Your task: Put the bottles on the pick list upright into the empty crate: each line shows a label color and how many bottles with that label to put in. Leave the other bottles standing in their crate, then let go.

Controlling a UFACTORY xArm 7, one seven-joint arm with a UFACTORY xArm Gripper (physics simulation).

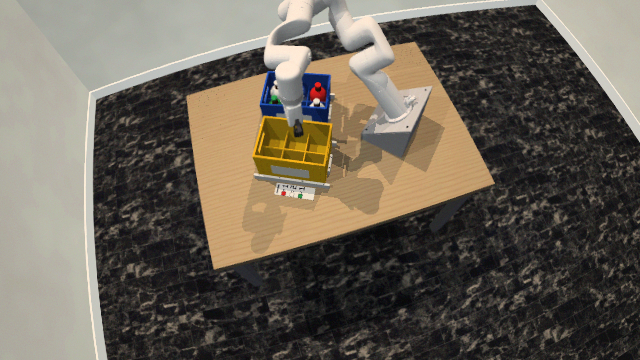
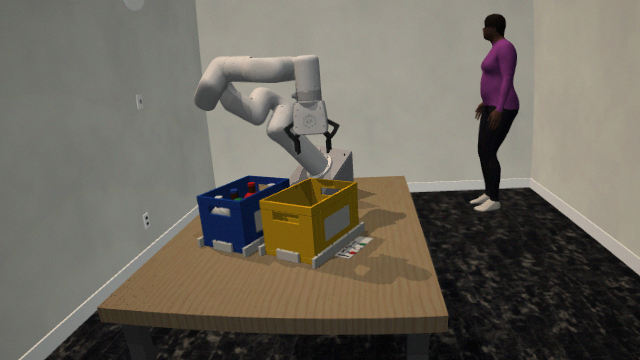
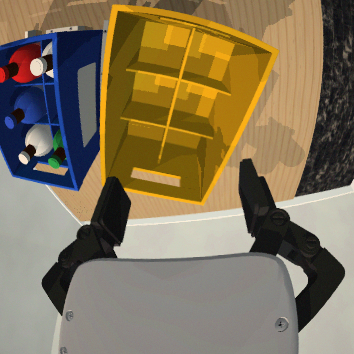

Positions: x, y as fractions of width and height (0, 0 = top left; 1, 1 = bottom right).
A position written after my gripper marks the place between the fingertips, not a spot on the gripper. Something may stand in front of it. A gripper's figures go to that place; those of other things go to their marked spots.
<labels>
My gripper (image 3: 0.50, 0.51): 13 cm from the lens. A white bottle (image 3: 0.11, 0.40): 42 cm from the lens.
</labels>
